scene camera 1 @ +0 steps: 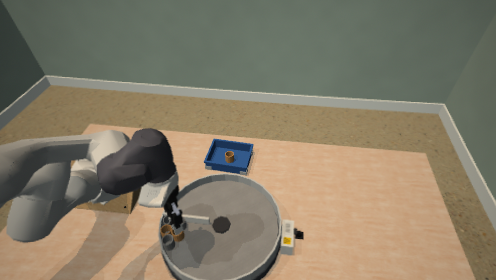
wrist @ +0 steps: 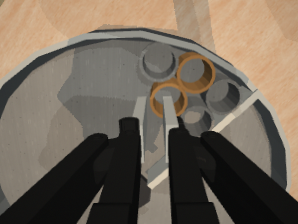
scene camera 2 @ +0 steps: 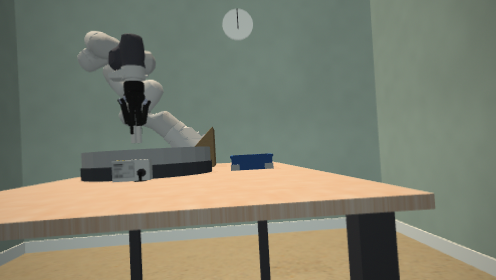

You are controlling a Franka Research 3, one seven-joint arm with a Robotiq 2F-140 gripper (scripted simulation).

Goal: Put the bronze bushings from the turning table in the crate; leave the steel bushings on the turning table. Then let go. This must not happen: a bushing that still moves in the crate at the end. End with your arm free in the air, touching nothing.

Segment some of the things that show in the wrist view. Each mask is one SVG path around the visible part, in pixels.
My gripper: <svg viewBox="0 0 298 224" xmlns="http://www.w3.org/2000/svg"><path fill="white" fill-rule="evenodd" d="M146 97L137 97L132 117L125 117L119 120L120 133L118 137L108 139L108 136L103 133L94 133L88 136L0 215L0 224L77 224L102 186L103 189L99 202L93 203L86 224L137 224L141 163L144 163L147 134ZM163 96L163 133L166 163L168 163L172 224L220 224L214 203L208 201L203 179L235 224L298 224L297 200L220 133L206 131L201 133L201 137L190 137L189 131L185 129L183 119L179 116L176 117L172 97Z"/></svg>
A bronze bushing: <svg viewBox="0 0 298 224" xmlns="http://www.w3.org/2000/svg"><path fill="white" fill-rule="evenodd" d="M186 52L179 56L179 66L175 77L180 87L186 92L192 94L202 93L213 84L215 68L208 58L195 52ZM203 61L204 73L199 80L191 83L180 80L181 68L187 61L198 58Z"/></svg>
